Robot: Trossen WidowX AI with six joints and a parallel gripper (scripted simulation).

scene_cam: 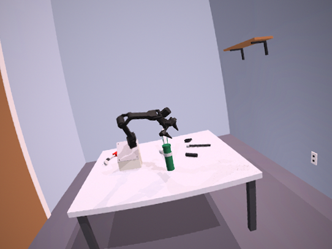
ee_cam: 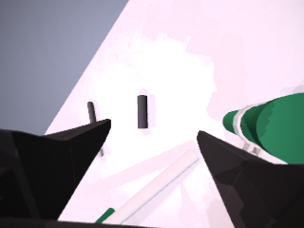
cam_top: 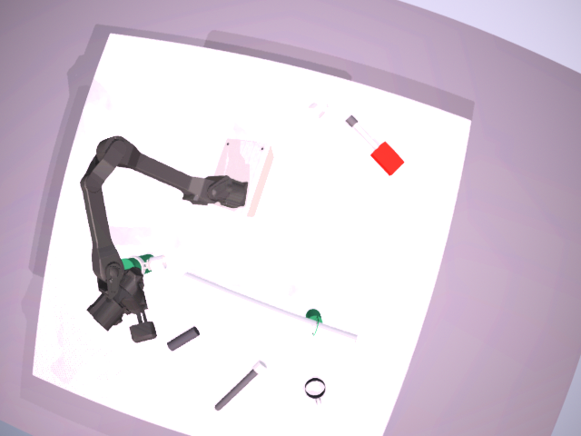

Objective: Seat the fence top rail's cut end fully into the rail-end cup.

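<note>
The white rail-end cup lies 120 mm behind my gripper tip, 20 mm to the right of it and 110 mm below it. The rest, counted from my gripper tip: red-headed tool (570 mm behind, 560 mm to the left, 230 mm below); green loop cap (10 mm behind, 460 mm to the left, 140 mm below); short dark tube (130 mm ahead, 60 mm to the left, 230 mm below).
</note>
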